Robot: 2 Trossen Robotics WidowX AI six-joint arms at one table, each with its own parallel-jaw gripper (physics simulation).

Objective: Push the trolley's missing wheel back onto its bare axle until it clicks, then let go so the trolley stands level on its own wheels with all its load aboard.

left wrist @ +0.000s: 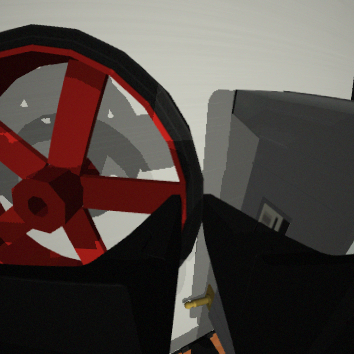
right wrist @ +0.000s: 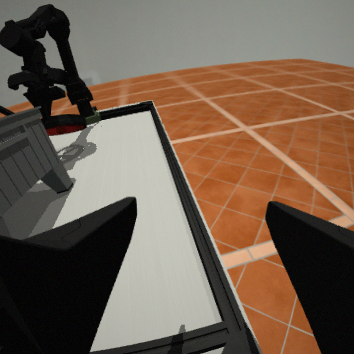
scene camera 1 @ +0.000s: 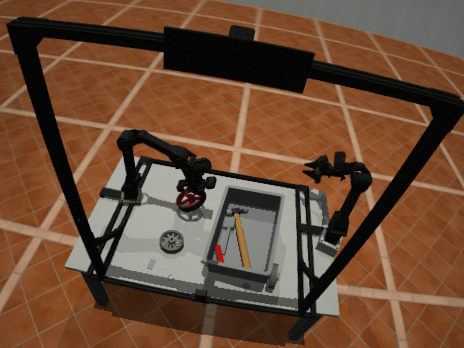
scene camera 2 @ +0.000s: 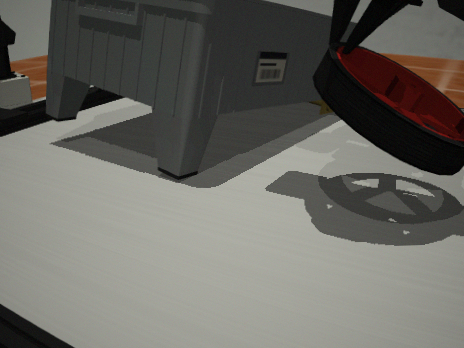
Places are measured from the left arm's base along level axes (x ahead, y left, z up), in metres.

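Where they show: left gripper, between the fingertips: (left wrist: 190, 202) (right wrist: 46, 118) (scene camera 1: 202, 196) (scene camera 2: 338, 49); right gripper, between the fingertips: (right wrist: 201, 207) (scene camera 1: 303, 167); left arm's base, origin of its link: (right wrist: 86, 114) (scene camera 1: 130, 194); right arm's base, origin of its link: (scene camera 1: 331, 238).
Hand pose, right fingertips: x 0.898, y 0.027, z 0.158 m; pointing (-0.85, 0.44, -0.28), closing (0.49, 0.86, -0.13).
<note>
Things, the pixels of their top centre, and the offset from my right fingertips. "spot": a spot on its surface instead. Level surfaces: height alone.
- trolley, a spot on its surface: (left wrist: 305, 170) (scene camera 2: 233, 54) spot: dx -0.437, dy -0.175, dz -0.063 m
- bare brass axle, a spot on its surface: (scene camera 2: 325, 106) (left wrist: 209, 293) spot: dx -0.520, dy -0.414, dz -0.169 m
- orange-handled hammer, centre of its top: (scene camera 1: 244, 235) dx -0.374, dy -0.345, dz -0.082 m
- red-handled tool, centre of its top: (scene camera 1: 221, 256) dx -0.486, dy -0.429, dz -0.114 m
- loose grey wheel, centre of its top: (scene camera 1: 171, 239) dx -0.695, dy -0.312, dz -0.142 m
- table, height of its surface: dz -0.186 m
My left gripper (scene camera 1: 190, 189) (scene camera 2: 342, 48) (left wrist: 190, 202) is shut on the rim of the red-spoked wheel (scene camera 1: 191, 200) (scene camera 2: 385, 131) (left wrist: 75, 120) (right wrist: 69, 129), which hangs tilted above the table, left of the trolley in scene camera 1. The trolley (scene camera 1: 237, 273) (scene camera 2: 240, 65) (left wrist: 305, 170) (right wrist: 25, 160) is a grey bin with legs at its far end. A bare brass axle (scene camera 1: 203, 261) (scene camera 2: 325, 106) (left wrist: 198, 302) sticks out of its side. An orange-handled hammer (scene camera 1: 241, 240) and a red-handled tool (scene camera 1: 219, 253) lie inside. My right gripper (scene camera 1: 306, 168) (right wrist: 201, 207) is open and empty, beyond the trolley's right side.
A loose grey wheel (scene camera 1: 172, 241) lies flat on the table (scene camera 1: 127, 252) left of the trolley. Another grey wheel (scene camera 1: 272, 277) is at the trolley's near right corner. A black frame (scene camera 1: 60, 150) stands around the table, with a dark panel (scene camera 1: 235, 60) overhead.
</note>
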